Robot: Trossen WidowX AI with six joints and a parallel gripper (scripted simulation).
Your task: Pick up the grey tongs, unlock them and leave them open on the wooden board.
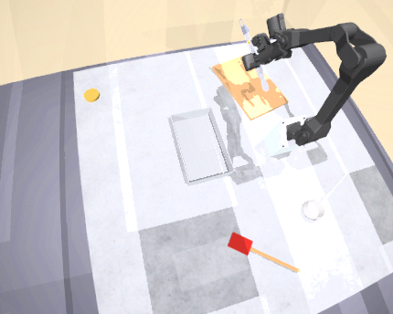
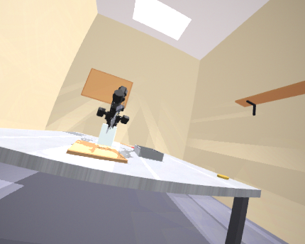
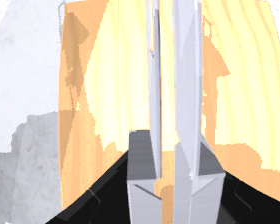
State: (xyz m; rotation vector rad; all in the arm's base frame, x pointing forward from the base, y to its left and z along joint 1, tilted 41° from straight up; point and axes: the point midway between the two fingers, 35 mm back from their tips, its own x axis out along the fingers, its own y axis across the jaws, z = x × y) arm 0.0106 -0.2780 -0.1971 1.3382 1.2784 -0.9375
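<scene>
The wooden board is 130 mm below my gripper tip, 40 mm behind it and 10 mm to the left of it. Round my gripper tip: grey roasting tin (330 mm ahead, 260 mm to the left, 110 mm below).
</scene>
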